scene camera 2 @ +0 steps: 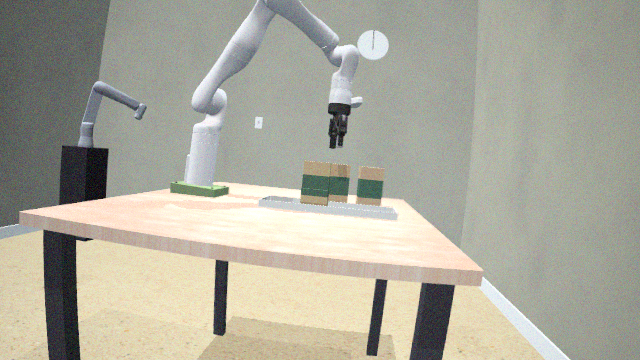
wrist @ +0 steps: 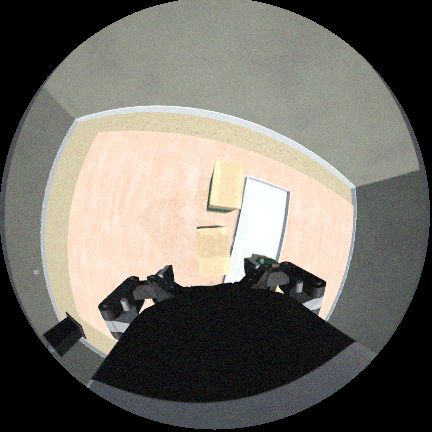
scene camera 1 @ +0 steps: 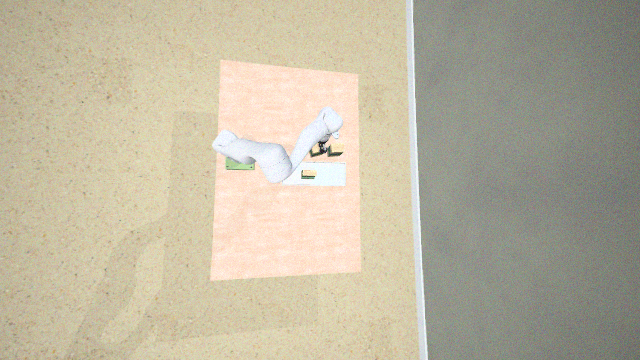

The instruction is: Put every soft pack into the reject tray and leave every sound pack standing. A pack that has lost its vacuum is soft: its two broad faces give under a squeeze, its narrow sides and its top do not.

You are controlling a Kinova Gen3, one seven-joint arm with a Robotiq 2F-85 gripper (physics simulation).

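Pixels of known places: gripper, between the fingertips: (scene camera 2: pixel 335 148) (wrist: pixel 208 269) (scene camera 1: pixel 318 143); arm's base, origin of its link: (scene camera 2: pixel 199 184).
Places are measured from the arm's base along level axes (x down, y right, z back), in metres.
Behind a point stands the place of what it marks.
One tan pack with a green band (scene camera 1: pixel 309 173) @[z -0.409, x -0.112, y 0.085 m] (scene camera 2: pixel 315 182) @[z -0.412, x -0.051, y 0.096 m] stands in the white reject tray (scene camera 1: pixel 332 175) @[z -0.571, x 0.028, y 0.068 m] (scene camera 2: pixel 370 212) @[z -0.581, x 0.015, y 0.134 m] (wrist: pixel 265 215) @[z -0.561, x 0.029, y 0.068 m]; in the wrist view it is mostly hidden behind a finger. A second pack (scene camera 2: pixel 340 182) @[z -0.470, x -0.051, y -0.051 m] (wrist: pixel 214 245) @[z -0.464, x -0.109, y -0.073 m] stands on the table beside the tray, partly hidden by the first in scene camera 2. A third pack (scene camera 1: pixel 336 148) @[z -0.556, x -0.109, y -0.074 m] (scene camera 2: pixel 370 185) @[z -0.568, x -0.050, y -0.055 m] (wrist: pixel 228 184) @[z -0.563, x -0.109, y -0.078 m] stands upright beyond it, apart from it. My gripper (scene camera 1: pixel 323 148) @[z -0.441, x -0.161, y -0.080 m] (scene camera 2: pixel 336 147) @[z -0.441, x -0.161, y -0.080 m] (wrist: pixel 208 269) @[z -0.441, x -0.161, y -0.080 m] is open and empty, above the second pack, with a gap between fingertips and pack top.
The arm's green base plate (scene camera 1: pixel 240 165) @[z -0.014, x 0.000, y 0.057 m] (scene camera 2: pixel 200 189) @[z -0.040, x 0.009, y 0.078 m] is on the table (scene camera 1: pixel 285 230) @[z -0.302, x 0.032, y 0.424 m] (scene camera 2: pixel 225 225) @[z -0.299, x 0.032, y 0.510 m] at its left side. A second, smaller arm (scene camera 2: pixel 92 107) stands on a black pedestal (scene camera 2: pixel 84 172) behind the table.
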